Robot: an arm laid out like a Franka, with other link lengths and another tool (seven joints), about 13 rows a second.
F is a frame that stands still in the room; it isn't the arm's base.
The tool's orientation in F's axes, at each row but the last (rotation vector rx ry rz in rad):
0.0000, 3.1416, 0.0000
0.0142, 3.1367, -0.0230
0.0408, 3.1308, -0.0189
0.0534, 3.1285, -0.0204
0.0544, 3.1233, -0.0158
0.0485, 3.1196, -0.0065
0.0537, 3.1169, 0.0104
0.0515, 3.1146, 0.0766
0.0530, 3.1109, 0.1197
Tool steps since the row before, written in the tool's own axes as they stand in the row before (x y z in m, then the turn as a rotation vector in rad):
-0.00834, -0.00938, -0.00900, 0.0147, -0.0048, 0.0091
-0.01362, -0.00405, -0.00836, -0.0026, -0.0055, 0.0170
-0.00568, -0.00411, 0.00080, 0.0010, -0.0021, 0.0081
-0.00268, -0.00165, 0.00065, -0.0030, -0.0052, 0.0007
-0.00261, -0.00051, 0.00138, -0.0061, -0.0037, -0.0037
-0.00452, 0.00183, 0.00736, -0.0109, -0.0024, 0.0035
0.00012, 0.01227, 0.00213, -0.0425, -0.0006, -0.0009
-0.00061, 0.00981, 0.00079, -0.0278, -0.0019, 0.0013
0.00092, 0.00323, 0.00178, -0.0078, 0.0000, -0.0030
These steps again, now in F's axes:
0.00834, -0.00938, 0.00900, -0.0147, -0.0048, -0.0091
0.01354, -0.00405, 0.00848, 0.0026, -0.0058, -0.0169
0.00558, -0.00427, -0.00069, -0.0010, -0.0022, -0.0081
0.00263, -0.00175, -0.00059, 0.0028, -0.0053, -0.0006
0.00261, -0.00061, -0.00133, 0.0059, -0.0039, 0.0038
0.00473, 0.00166, -0.00727, 0.0109, -0.0028, -0.0033
0.00035, 0.01228, -0.00205, 0.0424, -0.0021, 0.0019
0.00095, 0.00981, -0.00029, 0.0277, -0.0028, -0.0007
-0.00076, 0.00339, -0.00155, 0.0077, -0.0005, 0.0032

